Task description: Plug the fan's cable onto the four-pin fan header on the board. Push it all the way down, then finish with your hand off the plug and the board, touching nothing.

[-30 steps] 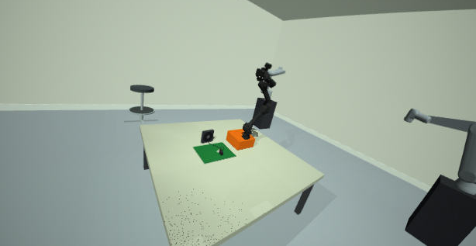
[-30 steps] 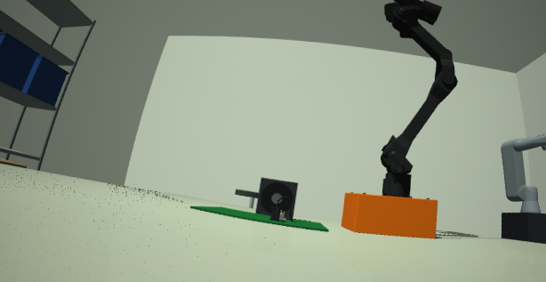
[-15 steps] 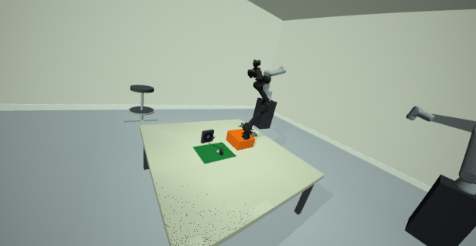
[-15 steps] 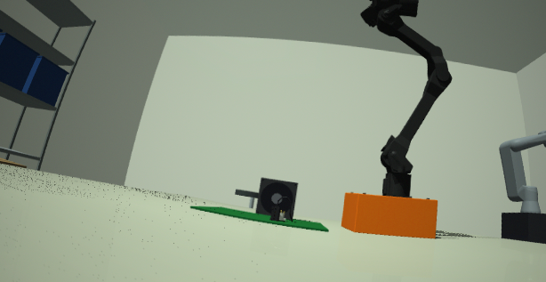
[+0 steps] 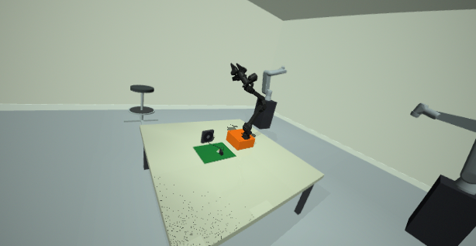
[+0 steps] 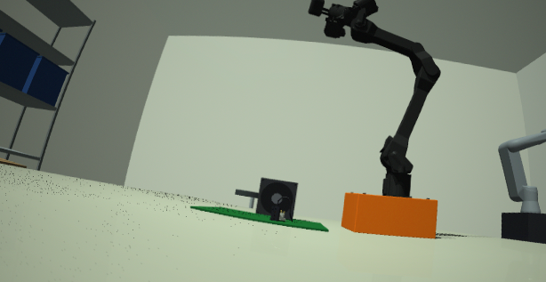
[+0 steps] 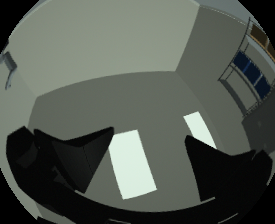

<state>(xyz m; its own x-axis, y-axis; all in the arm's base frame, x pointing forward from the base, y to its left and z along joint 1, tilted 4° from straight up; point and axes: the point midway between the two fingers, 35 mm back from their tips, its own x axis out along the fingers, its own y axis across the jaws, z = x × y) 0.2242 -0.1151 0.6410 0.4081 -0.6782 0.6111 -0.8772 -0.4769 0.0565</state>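
Now: the fan cable plug 750 mm below my gripper tip, 170 mm to the left of it and 60 mm ahead of it. Round my gripper tip: black fan 710 mm below, 90 mm ahead, 50 mm to the right; then green board 780 mm below, 120 mm to the left, 90 mm ahead.
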